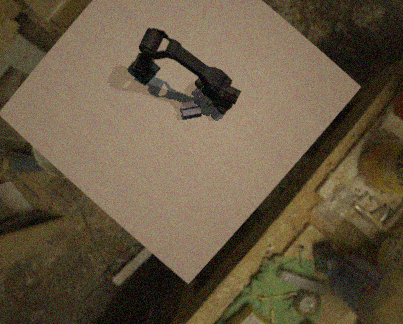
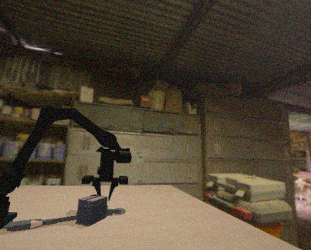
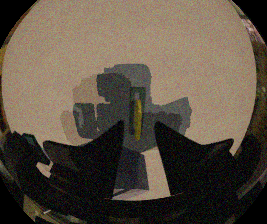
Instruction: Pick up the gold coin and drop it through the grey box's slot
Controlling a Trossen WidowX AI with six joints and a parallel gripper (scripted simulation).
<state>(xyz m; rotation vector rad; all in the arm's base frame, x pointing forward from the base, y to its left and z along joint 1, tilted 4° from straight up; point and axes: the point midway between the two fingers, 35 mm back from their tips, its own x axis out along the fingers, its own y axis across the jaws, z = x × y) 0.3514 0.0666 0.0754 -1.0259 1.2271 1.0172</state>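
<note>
Now: gripper tip 10 mm above the gold coin.
</note>
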